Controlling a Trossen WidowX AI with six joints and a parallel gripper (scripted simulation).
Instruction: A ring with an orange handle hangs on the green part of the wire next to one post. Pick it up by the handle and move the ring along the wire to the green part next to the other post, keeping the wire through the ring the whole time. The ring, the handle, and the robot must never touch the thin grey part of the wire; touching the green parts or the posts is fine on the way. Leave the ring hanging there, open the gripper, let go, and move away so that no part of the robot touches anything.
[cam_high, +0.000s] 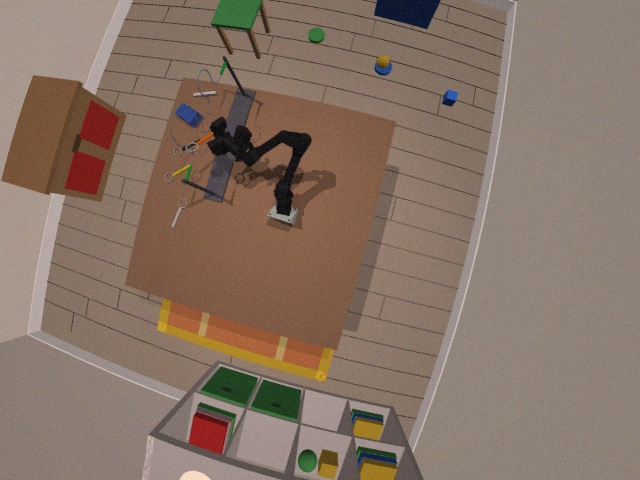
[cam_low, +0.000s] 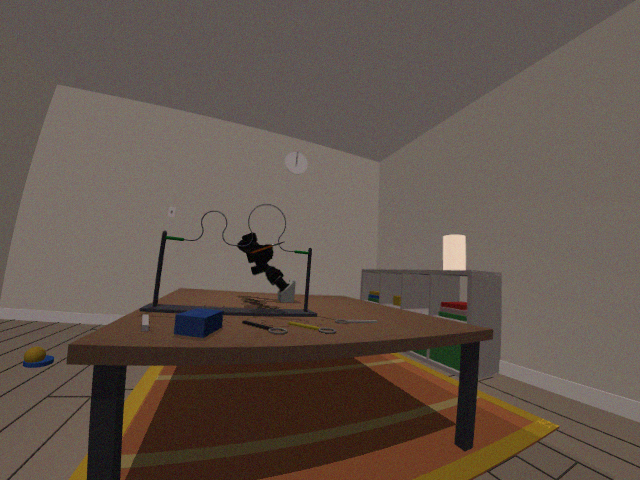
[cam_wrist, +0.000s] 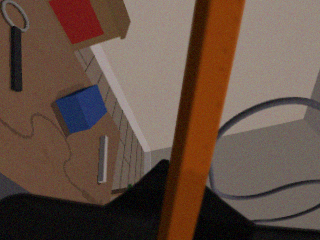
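Right now the ring with orange handle is 90 mm to the left of my gripper tip and 40 mm above it. Round my gripper tip: black-handled ring (280 mm ahead, 240 mm below, 40 mm to the left); yellow-handled ring (300 mm ahead, 240 mm below, 200 mm to the left); blue box (300 mm ahead, 220 mm below, 150 mm to the right).
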